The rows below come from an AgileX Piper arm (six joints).
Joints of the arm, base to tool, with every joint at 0 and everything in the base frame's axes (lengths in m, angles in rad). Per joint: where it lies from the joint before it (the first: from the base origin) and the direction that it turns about. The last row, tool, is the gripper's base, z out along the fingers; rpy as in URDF.
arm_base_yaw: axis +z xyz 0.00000 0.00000 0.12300
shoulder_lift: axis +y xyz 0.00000 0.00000 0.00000
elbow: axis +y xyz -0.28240 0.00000 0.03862
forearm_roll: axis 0.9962 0 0.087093 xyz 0.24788 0.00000 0.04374
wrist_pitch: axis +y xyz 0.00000 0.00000 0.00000
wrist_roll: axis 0.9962 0 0.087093 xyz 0.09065 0.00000 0.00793
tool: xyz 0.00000 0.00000 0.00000 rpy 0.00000 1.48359 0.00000
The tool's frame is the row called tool.
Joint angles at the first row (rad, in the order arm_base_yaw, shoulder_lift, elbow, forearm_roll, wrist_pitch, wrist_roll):
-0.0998 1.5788 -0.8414 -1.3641 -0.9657 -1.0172
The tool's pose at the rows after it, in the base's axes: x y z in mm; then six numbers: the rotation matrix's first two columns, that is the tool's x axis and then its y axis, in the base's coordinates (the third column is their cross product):
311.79 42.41 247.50 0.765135 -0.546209 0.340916 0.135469 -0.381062 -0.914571
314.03 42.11 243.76 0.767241 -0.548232 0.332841 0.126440 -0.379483 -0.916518
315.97 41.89 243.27 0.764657 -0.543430 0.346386 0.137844 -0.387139 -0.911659
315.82 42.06 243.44 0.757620 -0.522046 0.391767 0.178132 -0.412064 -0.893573
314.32 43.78 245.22 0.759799 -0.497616 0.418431 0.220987 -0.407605 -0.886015
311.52 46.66 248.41 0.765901 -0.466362 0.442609 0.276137 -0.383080 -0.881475
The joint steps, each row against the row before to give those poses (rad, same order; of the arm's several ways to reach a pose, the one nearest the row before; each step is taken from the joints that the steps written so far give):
0.0001 0.0138 0.0000 0.0000 0.0000 0.0000
-0.0001 0.0145 -0.0018 0.0044 0.0000 -0.0043
0.0000 0.0071 -0.0062 0.0020 0.0000 -0.0165
0.0000 0.0000 0.0000 0.0000 -0.0032 -0.0506
0.0000 0.0000 0.0000 0.0000 -0.0317 -0.0333
0.0000 0.0000 0.0000 0.0000 -0.0565 -0.0323

